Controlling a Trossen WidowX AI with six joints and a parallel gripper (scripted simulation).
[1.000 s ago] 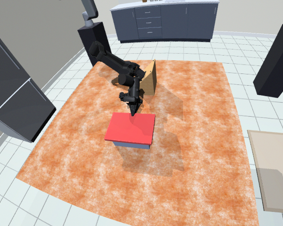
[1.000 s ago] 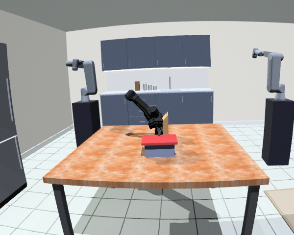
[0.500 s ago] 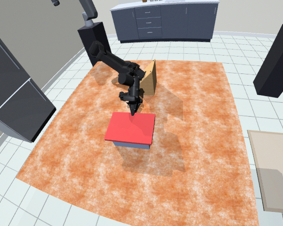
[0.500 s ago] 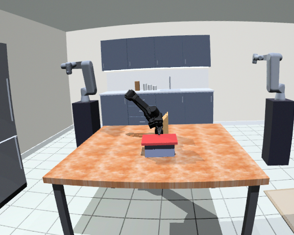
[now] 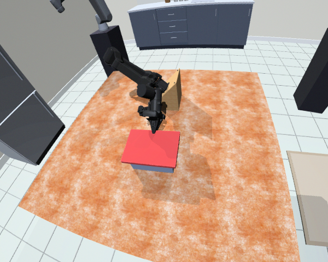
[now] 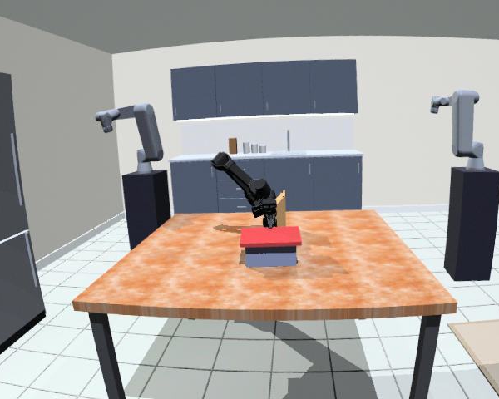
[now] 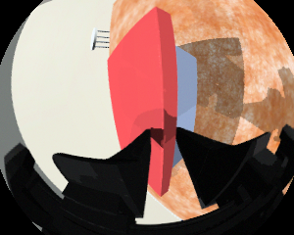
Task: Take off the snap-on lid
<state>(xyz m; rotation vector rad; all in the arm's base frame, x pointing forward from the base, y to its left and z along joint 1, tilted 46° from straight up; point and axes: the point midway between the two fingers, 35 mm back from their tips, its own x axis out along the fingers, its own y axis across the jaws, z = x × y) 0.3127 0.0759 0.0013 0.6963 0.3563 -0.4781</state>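
Right now my gripper tip is 7 cm short of the red lid and 1 cm to the right of it. Round my gripper tip: storage box 7 cm ahead, 1 cm to the left, 6 cm below.
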